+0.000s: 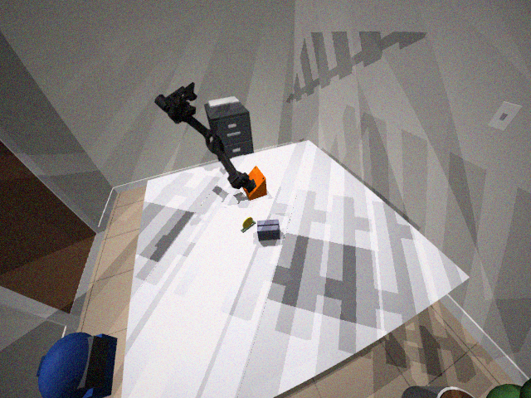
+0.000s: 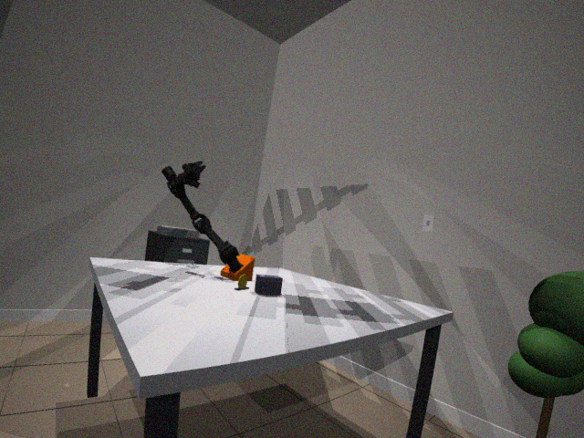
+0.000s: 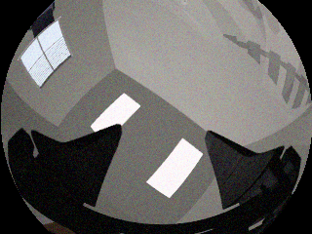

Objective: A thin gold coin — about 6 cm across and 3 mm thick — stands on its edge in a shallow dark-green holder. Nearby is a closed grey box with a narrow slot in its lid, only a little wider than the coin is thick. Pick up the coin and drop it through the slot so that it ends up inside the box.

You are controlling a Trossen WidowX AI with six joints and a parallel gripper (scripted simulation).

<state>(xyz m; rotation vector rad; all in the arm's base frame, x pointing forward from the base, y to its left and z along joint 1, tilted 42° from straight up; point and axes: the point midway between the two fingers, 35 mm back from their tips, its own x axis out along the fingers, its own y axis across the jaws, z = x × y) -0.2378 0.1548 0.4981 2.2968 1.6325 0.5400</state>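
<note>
Right now the gold coin is 55 cm below my gripper tip, 41 cm ahead of it and 11 cm to the left of it.
</note>
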